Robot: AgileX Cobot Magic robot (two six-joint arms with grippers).
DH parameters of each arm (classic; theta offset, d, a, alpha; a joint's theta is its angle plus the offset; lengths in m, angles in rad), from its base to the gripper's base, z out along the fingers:
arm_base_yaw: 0 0.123 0 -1.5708
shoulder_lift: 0.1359 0 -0.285 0
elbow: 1.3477 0 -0.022 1.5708
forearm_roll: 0 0.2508 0 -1.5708
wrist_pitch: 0 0 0.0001 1.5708
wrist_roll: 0 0.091 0 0
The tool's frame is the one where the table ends.
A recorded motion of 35 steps. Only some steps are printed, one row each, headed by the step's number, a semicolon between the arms.
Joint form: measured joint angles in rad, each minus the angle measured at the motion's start. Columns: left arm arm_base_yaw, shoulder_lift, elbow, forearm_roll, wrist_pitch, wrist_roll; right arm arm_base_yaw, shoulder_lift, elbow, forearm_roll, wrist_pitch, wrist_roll.
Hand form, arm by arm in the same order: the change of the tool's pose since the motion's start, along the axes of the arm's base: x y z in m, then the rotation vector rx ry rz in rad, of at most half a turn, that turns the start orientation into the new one. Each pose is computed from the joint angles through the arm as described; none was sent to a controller.
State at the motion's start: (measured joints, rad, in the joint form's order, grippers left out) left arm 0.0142 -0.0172 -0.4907 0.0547 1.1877 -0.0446; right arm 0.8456 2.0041 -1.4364 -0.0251 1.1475 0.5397
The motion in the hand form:
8: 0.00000 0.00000 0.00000 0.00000 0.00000 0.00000; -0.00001 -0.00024 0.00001 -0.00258 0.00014 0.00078
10: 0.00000 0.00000 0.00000 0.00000 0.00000 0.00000; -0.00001 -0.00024 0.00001 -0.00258 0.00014 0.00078
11: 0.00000 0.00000 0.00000 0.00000 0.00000 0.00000; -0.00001 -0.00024 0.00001 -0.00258 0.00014 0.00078
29: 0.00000 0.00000 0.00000 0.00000 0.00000 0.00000; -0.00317 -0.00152 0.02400 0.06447 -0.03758 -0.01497
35: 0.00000 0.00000 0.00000 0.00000 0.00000 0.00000; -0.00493 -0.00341 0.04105 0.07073 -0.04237 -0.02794
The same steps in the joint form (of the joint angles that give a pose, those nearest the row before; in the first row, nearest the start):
8: 0.0000 0.0000 0.0000 0.0000 0.0000 0.0000; 0.0000 0.0000 0.0000 -0.0018 0.0020 0.0000
10: 0.0000 0.0000 0.0000 0.0000 0.0000 0.0000; 0.0000 0.0000 0.0000 -0.0018 0.0020 0.0000
11: 0.0000 0.0000 0.0000 0.0000 0.0000 0.0000; 0.0000 0.0000 0.0000 -0.0018 0.0020 0.0000
29: 0.0000 0.0000 0.0000 0.0000 0.0000 0.0000; 0.0000 -0.0634 0.0000 0.0163 -0.0097 0.0080
35: 0.0000 0.0000 0.0000 0.0000 0.0000 0.0000; 0.0000 -0.0927 -0.0252 0.0173 0.0371 0.0203

